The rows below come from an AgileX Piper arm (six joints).
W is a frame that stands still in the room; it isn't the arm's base.
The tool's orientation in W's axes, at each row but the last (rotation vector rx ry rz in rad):
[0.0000 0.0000 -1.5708]
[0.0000 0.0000 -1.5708]
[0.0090 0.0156 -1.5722]
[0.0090 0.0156 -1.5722]
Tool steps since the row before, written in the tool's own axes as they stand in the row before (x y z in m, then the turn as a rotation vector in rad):
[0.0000 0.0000 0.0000 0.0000 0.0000 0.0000]
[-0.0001 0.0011 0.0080 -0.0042 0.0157 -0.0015]
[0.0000 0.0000 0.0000 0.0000 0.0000 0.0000]
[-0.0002 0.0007 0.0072 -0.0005 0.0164 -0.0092]
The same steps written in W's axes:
[0.0000 0.0000 0.0000 0.0000 0.0000 0.0000]
[0.0011 0.0001 0.0080 0.0157 0.0042 -0.0015]
[0.0000 0.0000 0.0000 0.0000 0.0000 0.0000]
[0.0007 0.0001 0.0072 0.0164 0.0006 -0.0093]

